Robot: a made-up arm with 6 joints.
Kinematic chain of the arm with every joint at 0, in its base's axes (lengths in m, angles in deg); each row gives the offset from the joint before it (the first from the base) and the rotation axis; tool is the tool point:
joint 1: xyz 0 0 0.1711 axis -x
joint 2: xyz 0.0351 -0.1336 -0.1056 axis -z
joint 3: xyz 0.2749 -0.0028 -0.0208 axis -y
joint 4: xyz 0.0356 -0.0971 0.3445 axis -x
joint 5: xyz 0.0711 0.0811 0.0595 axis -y
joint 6: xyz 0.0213 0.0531 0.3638 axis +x
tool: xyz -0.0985 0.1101 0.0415
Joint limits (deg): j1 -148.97..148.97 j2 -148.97..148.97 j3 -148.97..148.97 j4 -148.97..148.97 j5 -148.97..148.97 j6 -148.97..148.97
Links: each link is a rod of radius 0.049 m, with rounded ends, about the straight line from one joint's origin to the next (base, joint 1, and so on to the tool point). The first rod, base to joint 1, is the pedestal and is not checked.
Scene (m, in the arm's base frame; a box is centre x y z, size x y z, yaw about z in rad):
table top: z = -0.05
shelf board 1: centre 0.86 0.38 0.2 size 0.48 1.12 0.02 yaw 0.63
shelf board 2: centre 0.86 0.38 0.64 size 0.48 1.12 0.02 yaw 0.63
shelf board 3: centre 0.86 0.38 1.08 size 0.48 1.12 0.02 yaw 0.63
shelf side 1: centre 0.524 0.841 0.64 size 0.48 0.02 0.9 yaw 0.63
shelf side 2: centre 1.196 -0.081 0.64 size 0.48 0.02 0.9 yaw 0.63
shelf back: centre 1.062 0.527 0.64 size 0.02 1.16 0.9 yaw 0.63
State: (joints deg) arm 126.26 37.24 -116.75 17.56 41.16 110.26
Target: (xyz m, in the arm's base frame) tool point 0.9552 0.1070 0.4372
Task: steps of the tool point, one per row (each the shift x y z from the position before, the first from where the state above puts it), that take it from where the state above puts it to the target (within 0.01 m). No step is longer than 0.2 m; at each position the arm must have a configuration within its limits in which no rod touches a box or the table.
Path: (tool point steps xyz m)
1: -0.0721 -0.0528 -0.0005
2: -0.0874 -0.0615 0.0017
3: -0.0996 -0.0746 -0.0011
4: 0.0720 -0.0397 -0.1306
5: 0.0386 -0.0416 -0.1356
6: 0.0062 -0.0423 -0.1327
7: 0.0732 0.0440 0.0060
8: 0.0664 0.0456 0.0012
9: 0.0585 0.0459 -0.0025
10: 0.0502 0.0456 -0.0046

